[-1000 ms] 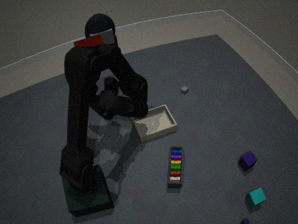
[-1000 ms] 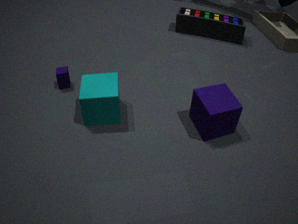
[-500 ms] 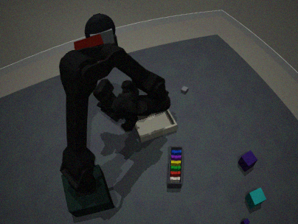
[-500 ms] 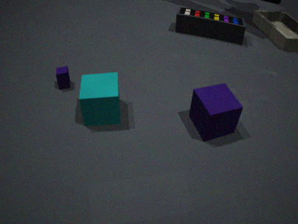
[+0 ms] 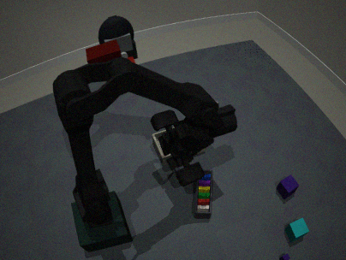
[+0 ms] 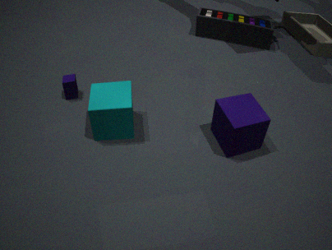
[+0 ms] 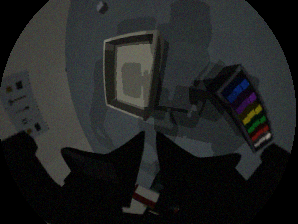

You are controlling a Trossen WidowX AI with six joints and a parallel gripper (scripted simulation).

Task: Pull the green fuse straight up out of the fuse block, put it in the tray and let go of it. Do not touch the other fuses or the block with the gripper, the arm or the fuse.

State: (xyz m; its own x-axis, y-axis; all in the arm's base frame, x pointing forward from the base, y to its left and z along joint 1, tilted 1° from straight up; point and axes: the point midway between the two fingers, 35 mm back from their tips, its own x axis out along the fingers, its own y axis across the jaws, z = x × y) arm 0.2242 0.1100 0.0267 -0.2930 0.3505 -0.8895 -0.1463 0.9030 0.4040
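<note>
Now: gripper tip 6 cm short of the green fuse, 13 cm to the left of it and 4 cm above it. Also, from my gripper tip: beige tray 5 cm ahead, 8 cm to the left, 6 cm below; then purple cube 30 cm ahead, 19 cm to the right, 4 cm below; then small grey cube 22 cm ahead, 20 cm to the left, 5 cm below.
</note>
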